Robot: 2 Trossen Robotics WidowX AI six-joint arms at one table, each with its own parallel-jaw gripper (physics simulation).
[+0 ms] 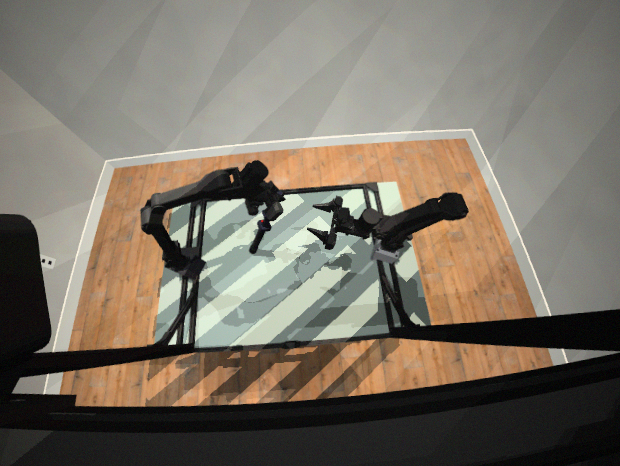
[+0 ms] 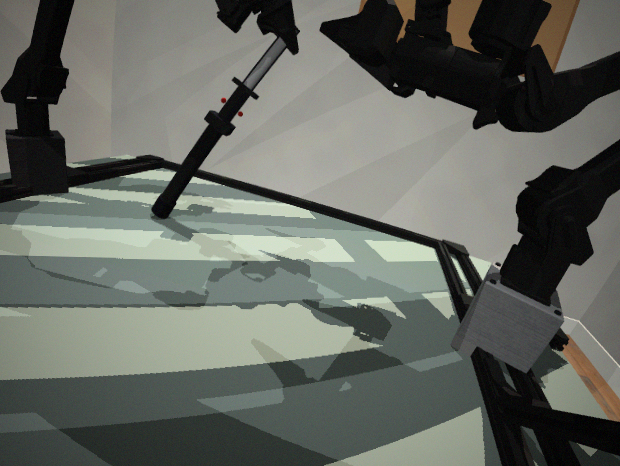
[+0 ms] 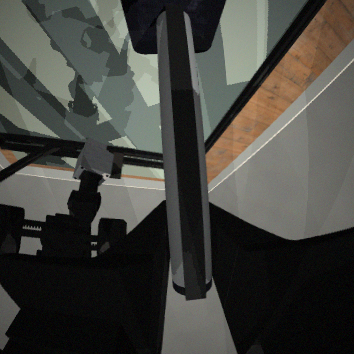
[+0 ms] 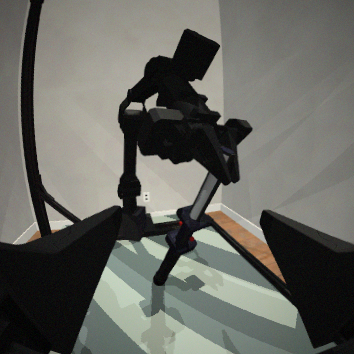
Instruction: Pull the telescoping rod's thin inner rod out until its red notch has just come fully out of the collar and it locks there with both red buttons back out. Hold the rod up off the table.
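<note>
The telescoping rod slants in the air. Its thin grey inner rod (image 2: 263, 65) (image 3: 169, 150) (image 4: 205, 197) is at the top. Its thick black outer tube (image 1: 257, 240) (image 2: 190, 157) (image 4: 167, 267) hangs down, its lower end close above the table; contact is hard to tell. Two red buttons (image 2: 223, 100) (image 4: 192, 239) stick out on opposite sides, between two black flanges. No red notch shows on the exposed inner rod. My left gripper (image 2: 287, 42) (image 3: 182, 205) (image 4: 232, 182) is shut on the inner rod near its free end. My right gripper (image 1: 312, 217) (image 4: 193, 215) is open and empty, off to the rod's right.
The pale green table (image 1: 280, 310) (image 2: 150, 340) carries striped shadows. A black frame (image 1: 325, 189) (image 2: 300, 200) runs along its edges. The right arm's grey mounting block (image 1: 385, 254) (image 2: 511, 320) (image 3: 95, 159) sits on the right frame rail.
</note>
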